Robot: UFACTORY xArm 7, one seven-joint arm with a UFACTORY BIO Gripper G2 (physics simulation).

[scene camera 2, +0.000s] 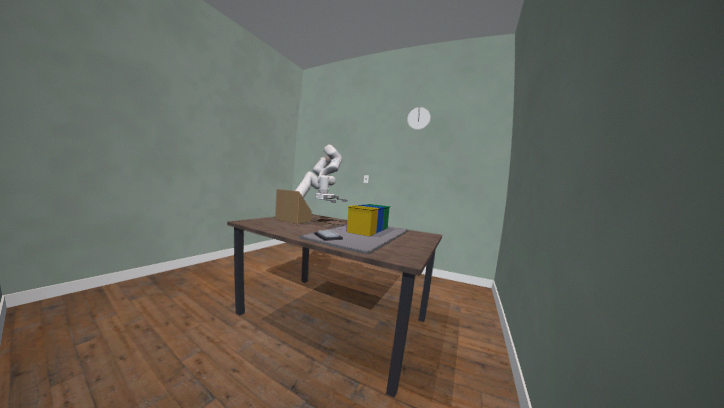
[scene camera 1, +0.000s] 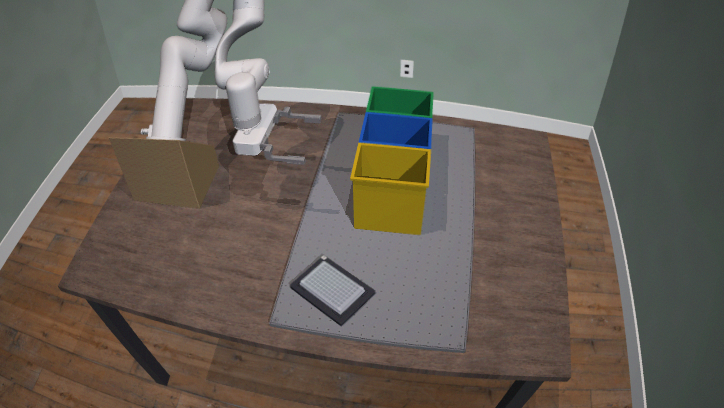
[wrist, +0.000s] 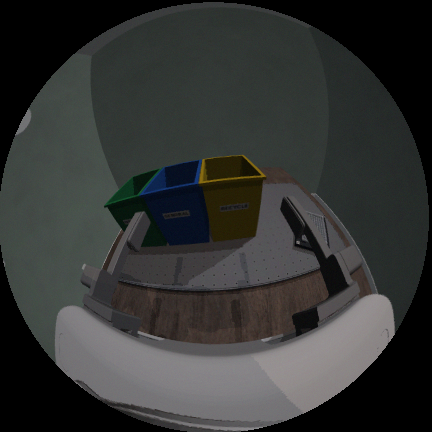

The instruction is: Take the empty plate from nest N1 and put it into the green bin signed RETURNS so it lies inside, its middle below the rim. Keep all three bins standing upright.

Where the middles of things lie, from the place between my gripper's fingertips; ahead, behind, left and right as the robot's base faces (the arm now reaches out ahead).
Now: hand 190 mm short of the yellow bin (scene camera 1: 389,182), 110 mm above it and 60 mm to the left of it. Round my hand: blue bin (scene camera 1: 378,128): 210 mm ahead, 110 mm below, 70 mm to the left; green bin (scene camera 1: 396,101): 220 mm ahead, 200 mm to the left, 110 mm below; clear plate (scene camera 1: 336,290): 310 mm to the right, 180 mm below, 60 mm ahead.
